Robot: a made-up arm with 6 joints. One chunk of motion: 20 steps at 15 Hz.
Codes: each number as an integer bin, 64 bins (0 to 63) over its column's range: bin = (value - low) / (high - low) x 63, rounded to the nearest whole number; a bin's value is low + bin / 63 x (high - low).
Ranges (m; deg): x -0.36..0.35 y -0.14..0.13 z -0.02..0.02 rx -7..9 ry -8..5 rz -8..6
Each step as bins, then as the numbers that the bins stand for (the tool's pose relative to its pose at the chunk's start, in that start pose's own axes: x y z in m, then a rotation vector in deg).
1 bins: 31 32 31 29 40 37
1 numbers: -0.0106 -0.0029 -0.0003 0.37 0.25 0.22
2 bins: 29 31 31 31 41 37
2 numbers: -0.0332 -0.0071 -0.0003 0.87 0.46 0.22
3 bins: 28 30 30 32 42 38
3 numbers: -0.0444 -0.0114 -0.0010 1.13 0.67 0.44
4 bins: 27 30 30 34 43 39
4 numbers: -0.0557 -0.0114 -0.0010 1.63 0.87 0.67
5 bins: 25 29 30 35 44 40
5 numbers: -0.0783 -0.0157 -0.0010 1.89 1.08 0.89
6 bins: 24 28 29 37 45 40
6 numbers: -0.0895 -0.0200 -0.0016 2.40 1.29 0.89
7 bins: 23 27 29 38 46 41
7 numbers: -0.1008 -0.0243 -0.0016 2.65 1.49 1.11
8 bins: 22 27 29 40 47 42
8 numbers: -0.1121 -0.0243 -0.0016 3.16 1.70 1.33
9 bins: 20 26 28 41 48 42
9 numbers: -0.1346 -0.0286 -0.0022 3.41 1.90 1.33
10 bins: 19 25 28 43 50 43
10 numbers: -0.1459 -0.0329 -0.0022 3.92 2.32 1.56
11 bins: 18 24 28 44 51 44
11 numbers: -0.1571 -0.0371 -0.0022 4.17 2.52 1.78
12 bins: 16 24 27 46 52 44
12 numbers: -0.1797 -0.0371 -0.0029 4.68 2.73 1.78
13 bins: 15 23 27 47 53 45
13 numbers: -0.1910 -0.0414 -0.0029 4.94 2.94 2.00
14 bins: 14 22 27 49 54 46
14 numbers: -0.2022 -0.0457 -0.0029 5.44 3.14 2.22
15 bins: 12 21 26 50 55 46
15 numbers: -0.2248 -0.0500 -0.0035 5.70 3.35 2.22
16 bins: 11 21 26 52 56 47
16 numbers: -0.2360 -0.0500 -0.0035 6.21 3.56 2.44
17 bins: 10 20 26 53 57 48
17 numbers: -0.2473 -0.0543 -0.0035 6.46 3.76 2.67
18 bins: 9 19 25 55 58 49
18 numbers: -0.2586 -0.0586 -0.0041 6.97 3.97 2.89
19 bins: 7 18 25 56 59 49
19 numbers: -0.2811 -0.0629 -0.0041 7.22 4.17 2.89
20 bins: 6 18 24 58 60 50
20 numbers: -0.2924 -0.0629 -0.0048 7.73 4.38 3.11
